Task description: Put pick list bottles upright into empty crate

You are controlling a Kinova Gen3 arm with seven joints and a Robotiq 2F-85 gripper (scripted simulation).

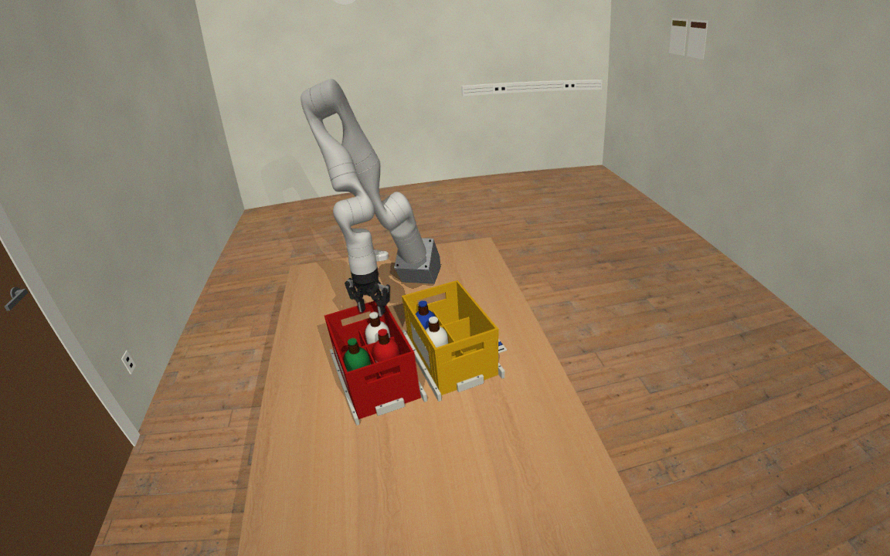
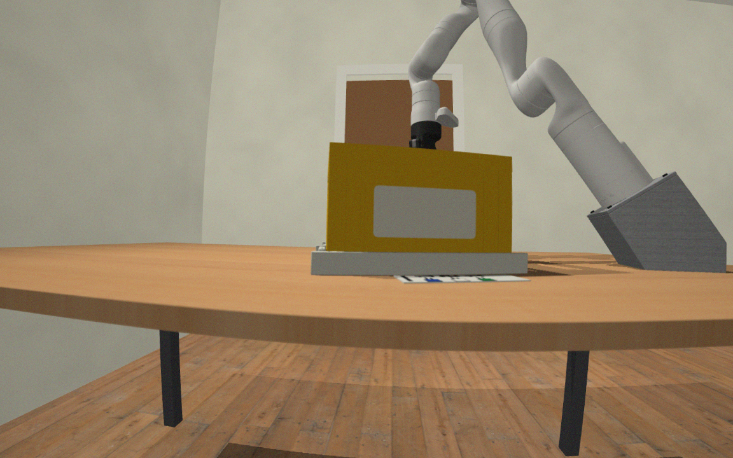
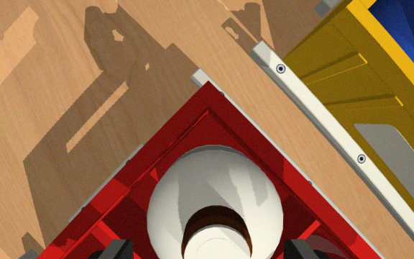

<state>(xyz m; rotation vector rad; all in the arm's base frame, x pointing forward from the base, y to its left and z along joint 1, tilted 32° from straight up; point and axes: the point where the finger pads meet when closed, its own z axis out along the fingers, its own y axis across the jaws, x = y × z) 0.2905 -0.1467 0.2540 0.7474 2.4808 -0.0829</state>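
The red bottle lies 100 mm below my hand, 90 mm ahead of it and 20 mm to the left of it. Round my hand: red crate: 100 mm below, 90 mm ahead, 30 mm to the right; then green bottle: 100 mm below, 100 mm ahead, 70 mm to the right; then blue bottle: 150 mm to the left, 100 mm below.
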